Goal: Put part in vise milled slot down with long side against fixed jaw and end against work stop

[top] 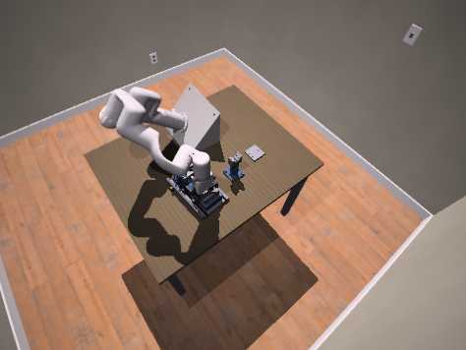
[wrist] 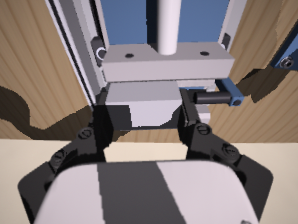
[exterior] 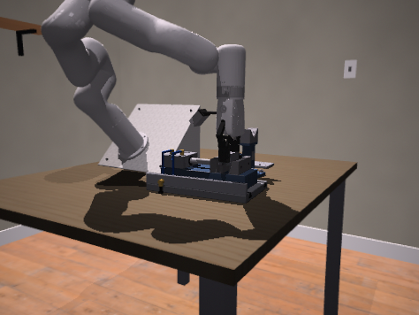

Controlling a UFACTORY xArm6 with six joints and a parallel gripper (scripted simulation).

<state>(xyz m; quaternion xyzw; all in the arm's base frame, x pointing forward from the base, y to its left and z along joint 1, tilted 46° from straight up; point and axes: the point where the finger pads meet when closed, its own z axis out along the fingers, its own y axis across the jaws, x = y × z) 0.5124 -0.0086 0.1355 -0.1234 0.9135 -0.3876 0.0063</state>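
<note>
The part is 2 cm below my hand. Round my hand: moving jaw: 4 cm behind, 1 cm to the left, 3 cm below; fixed jaw: 2 cm ahead, 3 cm to the left, 3 cm below; work stop: 2 cm behind, 6 cm to the left, 2 cm below.
</note>
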